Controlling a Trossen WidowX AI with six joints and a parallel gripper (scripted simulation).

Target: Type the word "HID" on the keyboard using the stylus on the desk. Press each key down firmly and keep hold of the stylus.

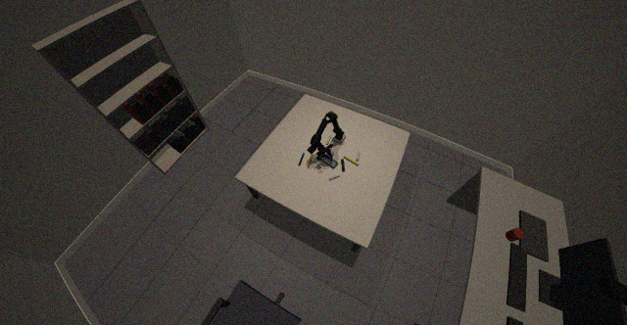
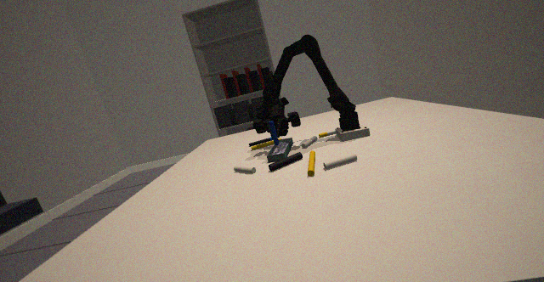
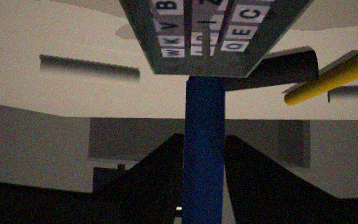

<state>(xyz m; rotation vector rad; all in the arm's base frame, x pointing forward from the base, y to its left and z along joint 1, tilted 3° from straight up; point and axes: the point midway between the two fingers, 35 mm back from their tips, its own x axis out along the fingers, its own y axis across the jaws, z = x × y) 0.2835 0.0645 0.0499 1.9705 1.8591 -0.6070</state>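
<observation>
My gripper tip is now 4 cm past the black cylinder, 10 cm to the right of it and 6 cm above it. From my gripper tip the other things lie so: blue stylus 1 cm below.
</observation>
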